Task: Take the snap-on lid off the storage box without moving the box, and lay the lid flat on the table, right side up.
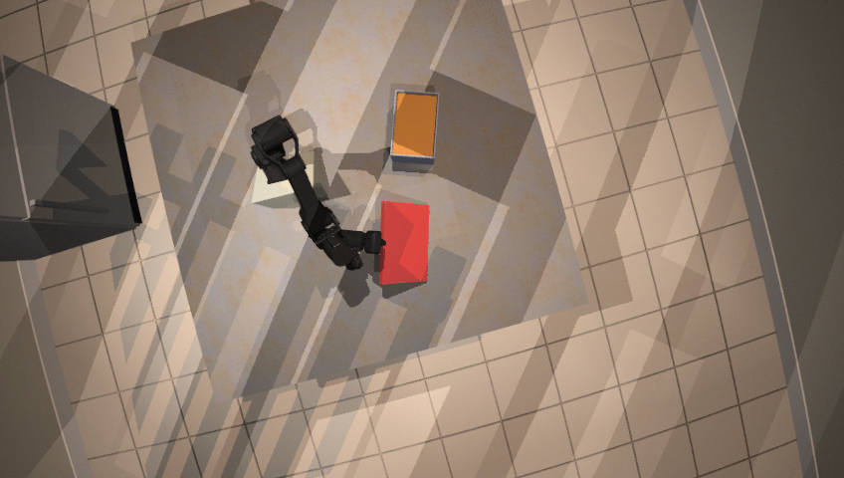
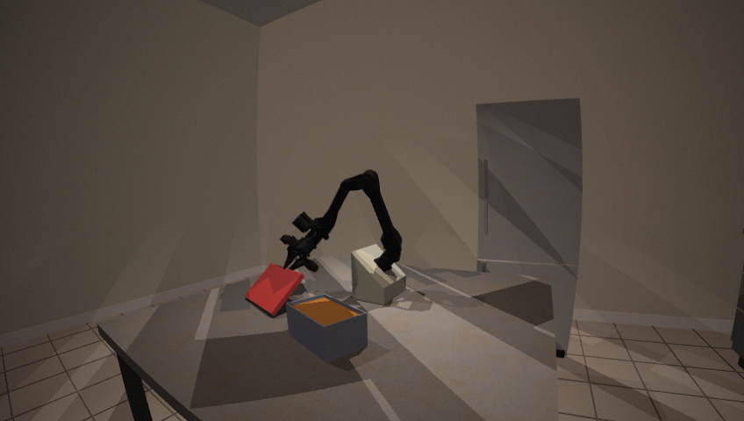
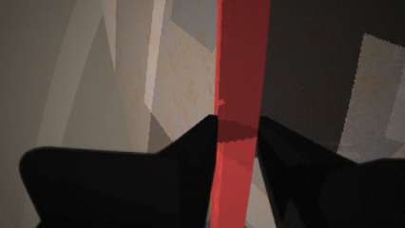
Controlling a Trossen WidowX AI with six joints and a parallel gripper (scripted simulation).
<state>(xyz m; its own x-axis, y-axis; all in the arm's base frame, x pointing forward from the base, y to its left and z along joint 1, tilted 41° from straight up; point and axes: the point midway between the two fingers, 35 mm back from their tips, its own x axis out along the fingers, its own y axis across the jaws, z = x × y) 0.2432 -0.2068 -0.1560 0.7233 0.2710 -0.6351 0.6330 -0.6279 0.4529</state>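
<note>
The lid is 60 mm ahead of my gripper tip, 10 mm to the right of it and 50 mm below it. Round my gripper tip: blue-grey storage box (170 mm ahead, 340 mm to the left, 70 mm below).
</note>
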